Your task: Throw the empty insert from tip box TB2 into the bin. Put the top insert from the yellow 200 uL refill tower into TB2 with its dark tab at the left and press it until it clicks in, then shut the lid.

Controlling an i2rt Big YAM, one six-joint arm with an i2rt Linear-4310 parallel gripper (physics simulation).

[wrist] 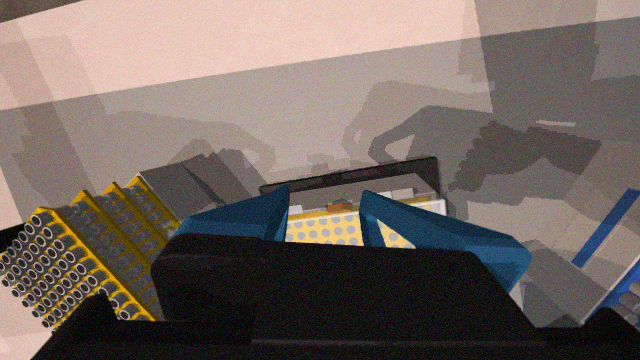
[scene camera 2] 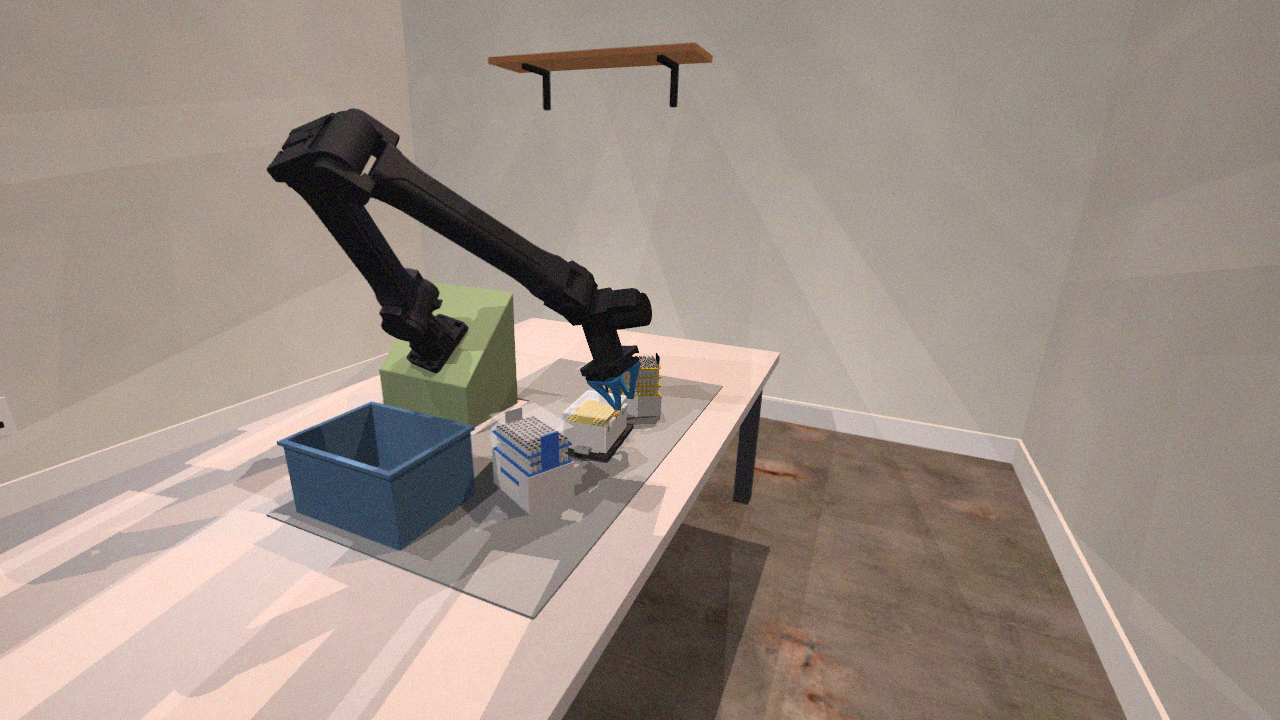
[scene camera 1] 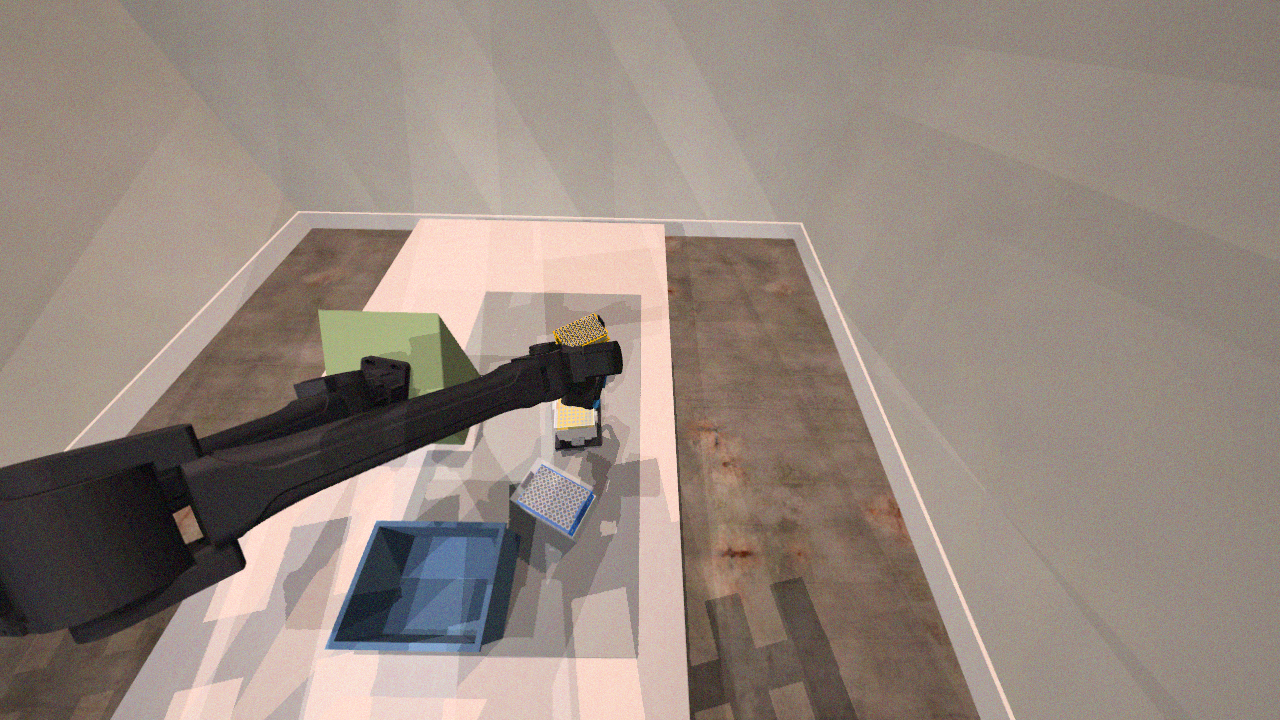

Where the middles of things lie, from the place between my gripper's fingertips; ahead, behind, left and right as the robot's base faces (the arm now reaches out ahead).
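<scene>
The clear lid (scene camera 2: 591,408) is 10 mm below my hand, 50 mm behind it and 20 mm to the right of it. Counting from my hand again, I find the blue-and-white tip box (scene camera 2: 533,451) 20 mm below, 40 mm behind and 220 mm to the right, while the blue bin (scene camera 1: 420,585) is 200 mm behind, 370 mm to the right and 20 mm below.
</scene>
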